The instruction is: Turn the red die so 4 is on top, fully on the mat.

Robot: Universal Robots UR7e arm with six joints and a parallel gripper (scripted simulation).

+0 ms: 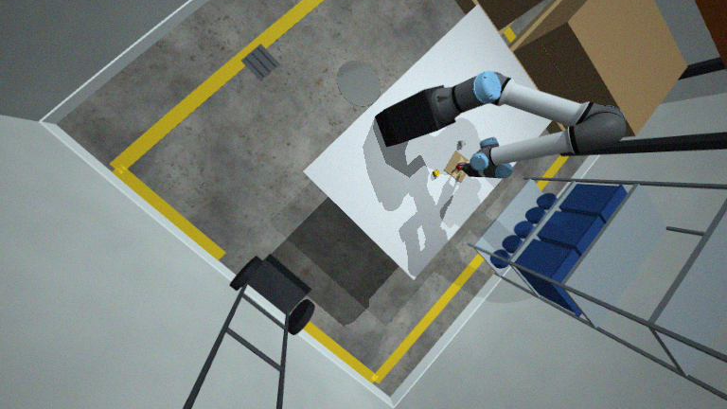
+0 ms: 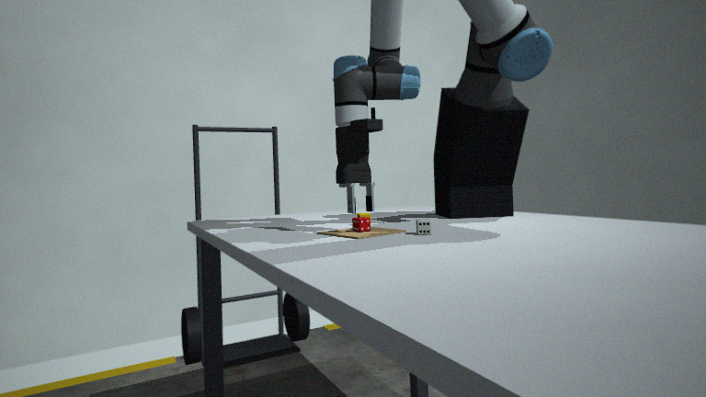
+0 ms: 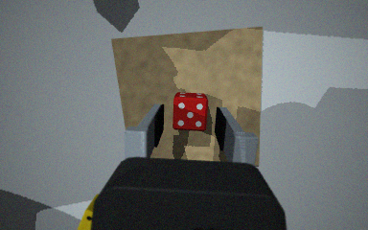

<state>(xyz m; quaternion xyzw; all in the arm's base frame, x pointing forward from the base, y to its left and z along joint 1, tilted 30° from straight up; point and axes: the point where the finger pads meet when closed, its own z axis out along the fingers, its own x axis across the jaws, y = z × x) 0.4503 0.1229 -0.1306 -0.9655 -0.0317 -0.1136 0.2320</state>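
The red die is 4 cm below my hand. The rest, counted from my hand: yellow die 8 cm behind, 14 cm to the right, 5 cm below; then white die 9 cm behind, 11 cm to the left, 5 cm below; then tan mat 6 cm below.
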